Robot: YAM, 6 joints.
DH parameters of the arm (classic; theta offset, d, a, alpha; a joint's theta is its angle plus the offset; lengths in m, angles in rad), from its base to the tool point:
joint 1: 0 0.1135 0.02 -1.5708
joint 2: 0 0 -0.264 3.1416
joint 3: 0.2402 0 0.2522 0
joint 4: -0.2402 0 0.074 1.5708
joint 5: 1.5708 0 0 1.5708
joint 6: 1.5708 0.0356 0 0
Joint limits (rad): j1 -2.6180..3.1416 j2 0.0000..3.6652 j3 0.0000..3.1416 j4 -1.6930..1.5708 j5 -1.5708..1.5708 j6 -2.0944..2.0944
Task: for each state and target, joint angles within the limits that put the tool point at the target. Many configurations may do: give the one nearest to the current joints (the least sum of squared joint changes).
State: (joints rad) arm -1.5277 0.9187 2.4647 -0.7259 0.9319 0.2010
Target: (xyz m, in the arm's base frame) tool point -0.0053 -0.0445 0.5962
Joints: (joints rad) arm -1.1659 1.0045 2.0953 -0.9435 0.6805 0.2010
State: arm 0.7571 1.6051 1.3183 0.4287 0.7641 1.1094
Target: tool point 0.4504 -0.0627 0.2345
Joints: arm -0.0835 1.9804 1.3378 0.4155 0.7758 1.1094
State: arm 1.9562 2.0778 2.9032 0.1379 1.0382 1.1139
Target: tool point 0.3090 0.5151 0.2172
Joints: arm 1.0827 2.6986 2.4890 0.0194 1.0764 1.1139
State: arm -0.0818 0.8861 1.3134 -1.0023 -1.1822 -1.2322
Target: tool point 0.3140 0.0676 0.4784
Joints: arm 0.1134 1.5565 1.8490 -0.5978 -1.0942 -1.2322
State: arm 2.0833 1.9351 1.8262 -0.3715 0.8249 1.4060
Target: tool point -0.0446 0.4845 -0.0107
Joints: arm 1.7145 2.6502 1.7429 -0.3026 0.7873 1.4060
